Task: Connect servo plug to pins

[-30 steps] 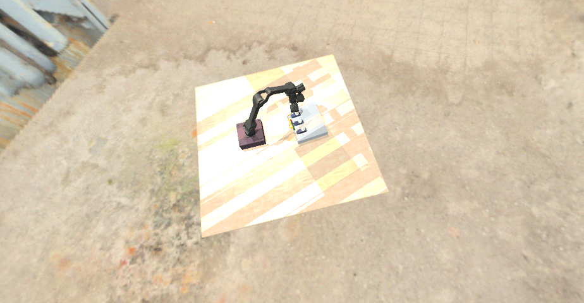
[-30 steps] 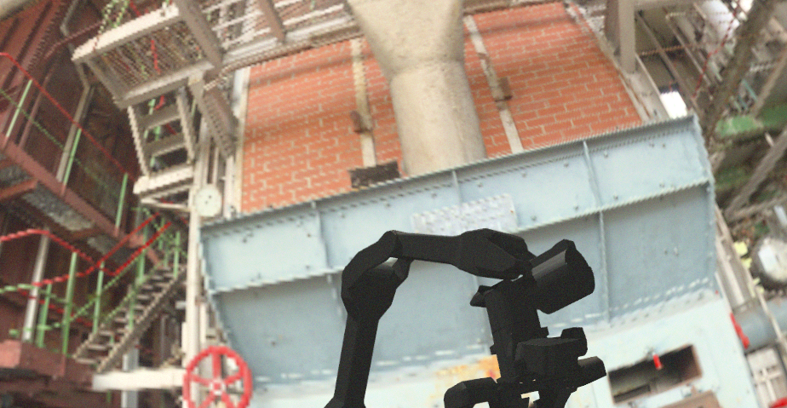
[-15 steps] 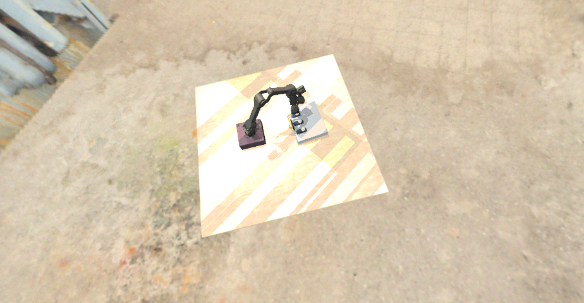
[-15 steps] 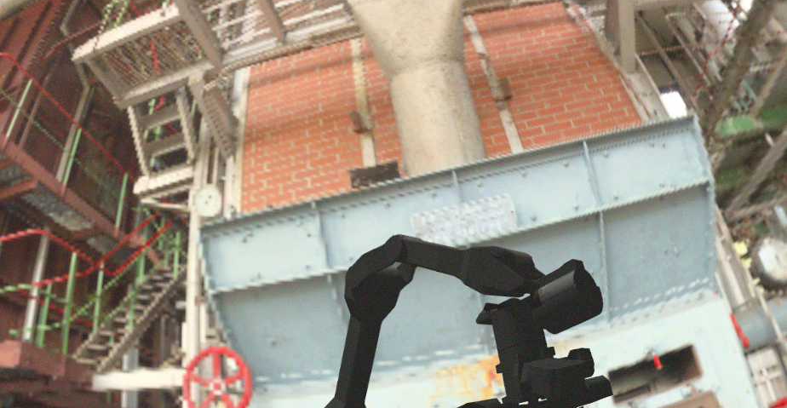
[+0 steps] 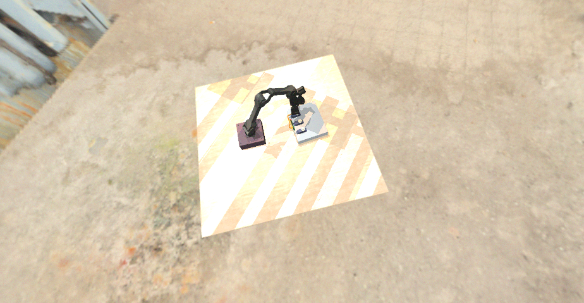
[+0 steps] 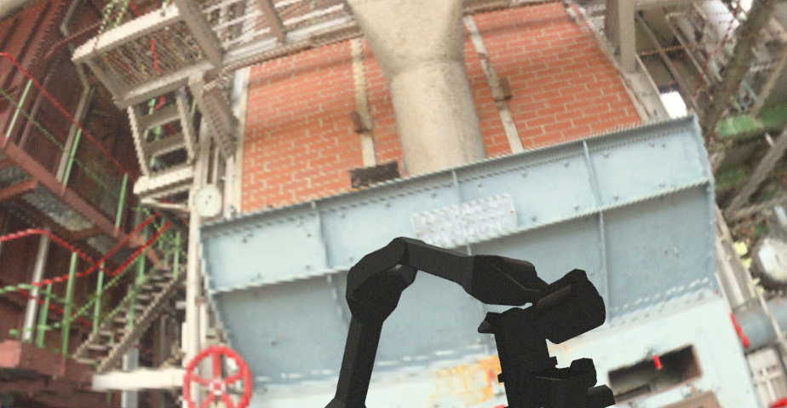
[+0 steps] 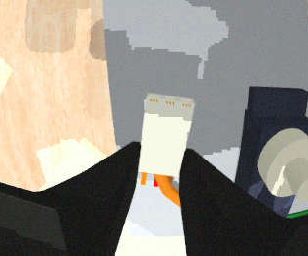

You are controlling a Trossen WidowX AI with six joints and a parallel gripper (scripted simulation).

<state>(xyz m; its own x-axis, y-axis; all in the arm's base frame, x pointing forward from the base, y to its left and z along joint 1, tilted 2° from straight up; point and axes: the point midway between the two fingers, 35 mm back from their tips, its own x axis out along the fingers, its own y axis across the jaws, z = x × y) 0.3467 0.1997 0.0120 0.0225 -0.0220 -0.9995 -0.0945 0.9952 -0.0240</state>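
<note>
The red band is 110 mm to the right of my gripper tip, 30 mm behind it and 20 mm above it.
</note>
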